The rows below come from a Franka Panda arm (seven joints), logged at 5 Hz.
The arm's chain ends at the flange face. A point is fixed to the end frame.
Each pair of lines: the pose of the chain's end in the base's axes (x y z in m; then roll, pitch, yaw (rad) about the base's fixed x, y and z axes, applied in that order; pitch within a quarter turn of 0, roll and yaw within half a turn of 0), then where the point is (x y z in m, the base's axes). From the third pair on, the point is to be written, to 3 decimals.
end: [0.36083 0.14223 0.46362 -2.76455 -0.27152 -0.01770]
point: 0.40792 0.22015 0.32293
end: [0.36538 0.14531 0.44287 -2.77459 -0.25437 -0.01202]
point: 0.40979 0.22204 0.30066
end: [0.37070 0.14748 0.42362 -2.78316 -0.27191 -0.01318]
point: 0.418 0.223 0.282
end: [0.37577 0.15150 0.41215 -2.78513 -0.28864 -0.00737]
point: 0.425 0.227 0.271
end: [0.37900 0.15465 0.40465 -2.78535 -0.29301 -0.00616]
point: 0.429 0.230 0.263
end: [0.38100 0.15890 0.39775 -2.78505 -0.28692 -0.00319]
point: 0.430 0.234 0.256
